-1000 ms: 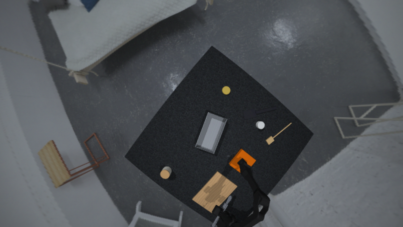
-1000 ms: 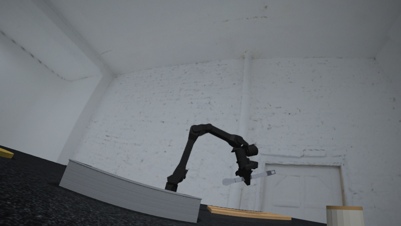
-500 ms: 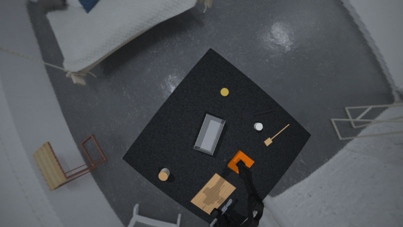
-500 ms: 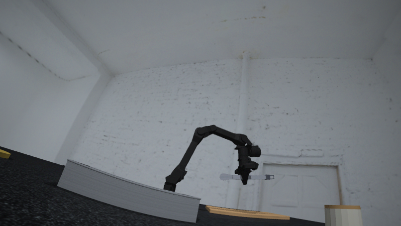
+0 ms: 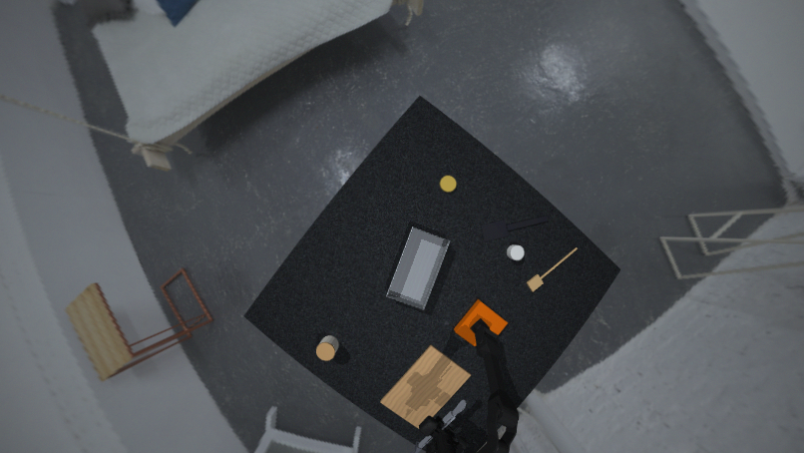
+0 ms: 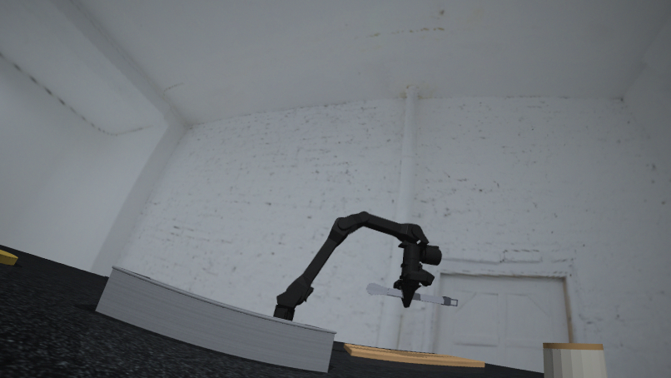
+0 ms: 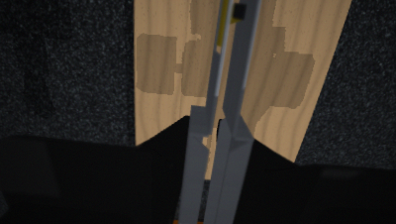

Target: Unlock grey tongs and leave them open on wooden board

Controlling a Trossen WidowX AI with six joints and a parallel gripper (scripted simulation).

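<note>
Now: gripper tip 15 cm above the wooden board, 4 cm short of it and 2 cm to the right of it. From my gripper tip the other things lie so: pale block 49 cm ahead, 18 cm to the left, 12 cm below; white cylinder 70 cm to the right, 22 cm ahead, 14 cm below; grey roasting tin 48 cm ahead, 34 cm to the right, 13 cm below.
</note>
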